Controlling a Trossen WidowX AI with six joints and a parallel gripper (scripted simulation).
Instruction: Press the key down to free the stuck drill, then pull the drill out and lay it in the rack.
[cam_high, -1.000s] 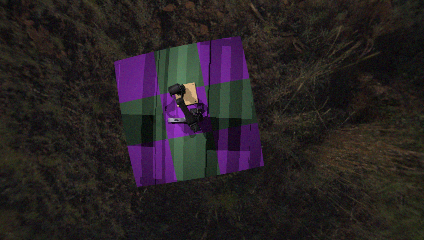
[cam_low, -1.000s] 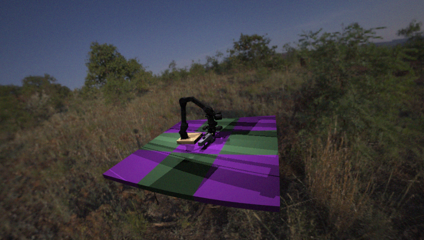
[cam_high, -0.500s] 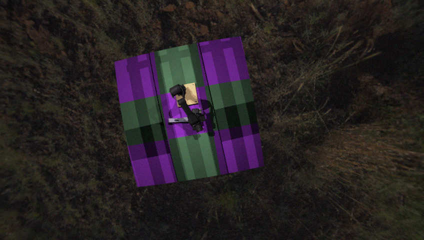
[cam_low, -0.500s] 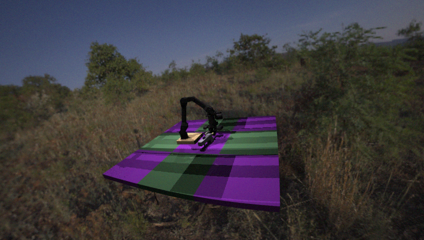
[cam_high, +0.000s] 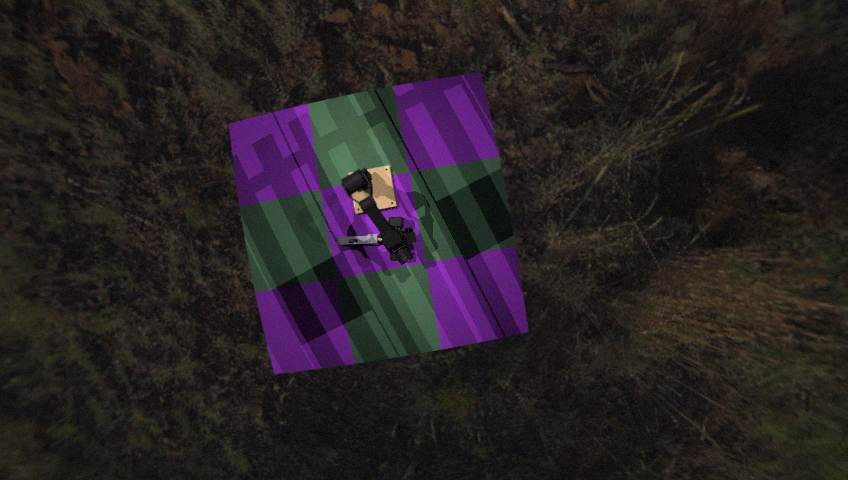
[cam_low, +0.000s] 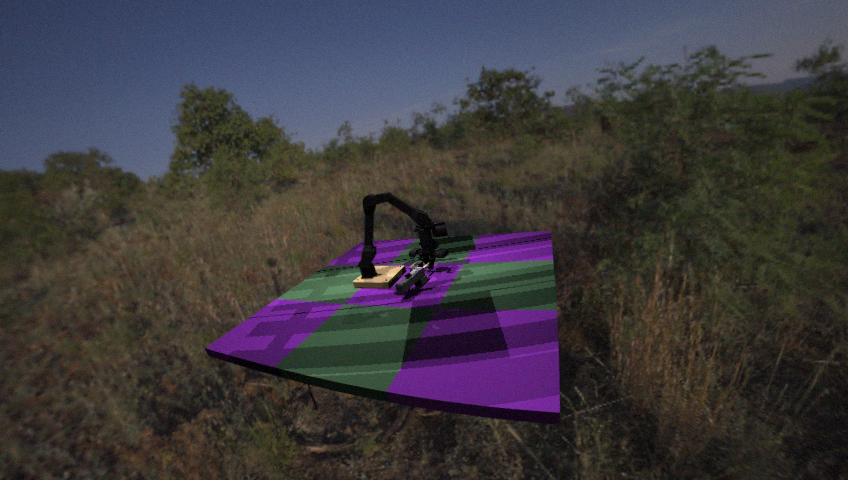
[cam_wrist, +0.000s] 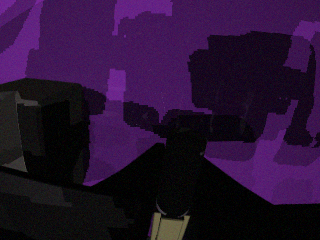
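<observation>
My gripper tip is now 4 cm to the left of the drill, 3 cm below it and 1 cm past it. The rest, counted from my gripper tip: grey block 7 cm behind, 1 cm to the left.
</observation>
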